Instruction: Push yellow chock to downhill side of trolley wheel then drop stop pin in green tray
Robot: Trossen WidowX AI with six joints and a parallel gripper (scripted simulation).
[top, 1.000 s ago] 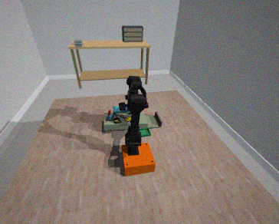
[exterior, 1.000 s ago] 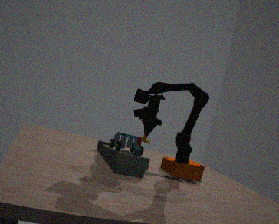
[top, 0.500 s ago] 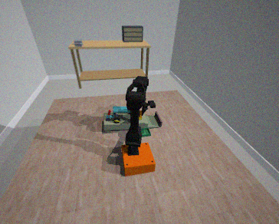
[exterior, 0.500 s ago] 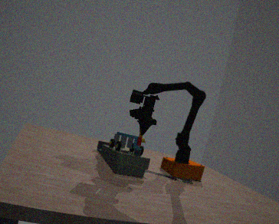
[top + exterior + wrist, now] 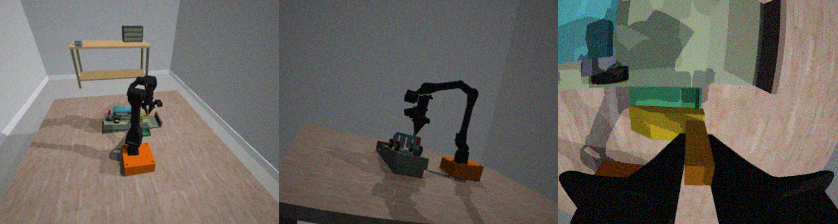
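The red-headed stop pin lies 5 cm ahead of my gripper tip, 27 cm to the left of it and 2 cm below it. From my gripper tip the other things lie so: green tray (3 cm behind, 4 cm to the left, 16 cm below); yellow chock (2 cm to the left, 1 cm below); blue trolley (8 cm ahead, 16 cm to the left, 4 cm below).
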